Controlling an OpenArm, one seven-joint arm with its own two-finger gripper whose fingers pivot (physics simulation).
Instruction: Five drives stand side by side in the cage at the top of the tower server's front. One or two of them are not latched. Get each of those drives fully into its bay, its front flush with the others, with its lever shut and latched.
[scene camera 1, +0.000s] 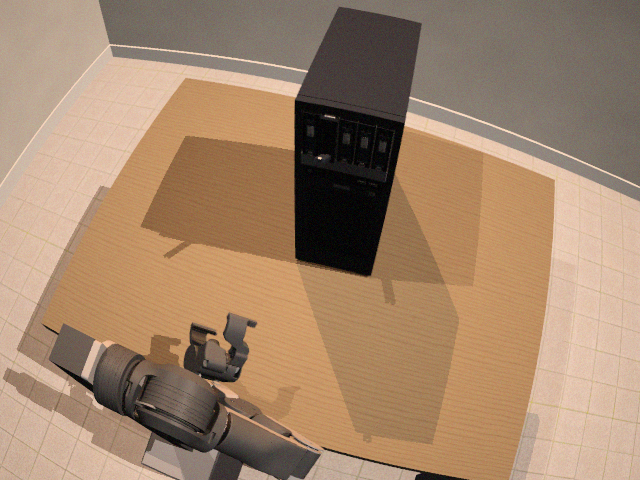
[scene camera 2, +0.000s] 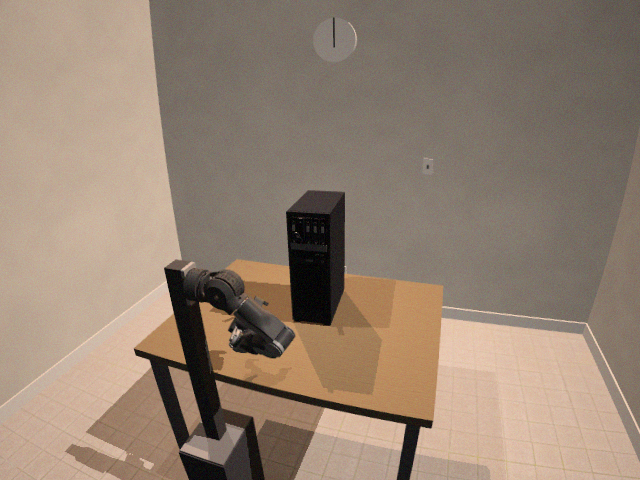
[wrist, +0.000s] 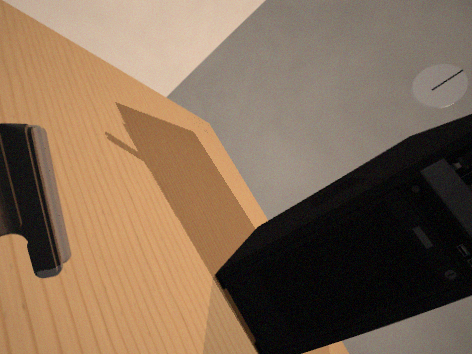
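Observation:
The black tower server (scene camera 1: 336, 222) (scene camera 2: 311, 289) (wrist: 350, 270) stands upright on the table. In its top cage, the first drive (scene camera 1: 310, 130), third drive (scene camera 1: 346, 136), fourth drive (scene camera 1: 364, 141) and fifth drive (scene camera 1: 382, 145) from the left look alike, with fronts about in line and levers upright. At the second bay a lever (scene camera 1: 323, 157) (scene camera 2: 297, 235) sticks out low at the front; its drive's front is dark, and its depth is hard to tell. In the wrist view the cage is mostly cut off at the right edge. My gripper (scene camera 1: 231, 327) is open and empty, well in front of the tower, near the table's front left.
The wooden table (scene camera 1: 248, 289) (scene camera 2: 413, 351) (wrist: 125, 260) carries the tower at its back middle. The arm's post (scene camera 2: 191, 341) stands at the table's front left edge. A grey wall (scene camera 1: 491, 62) (scene camera 2: 248, 129) rises behind the tower. Shadows lie across the table.

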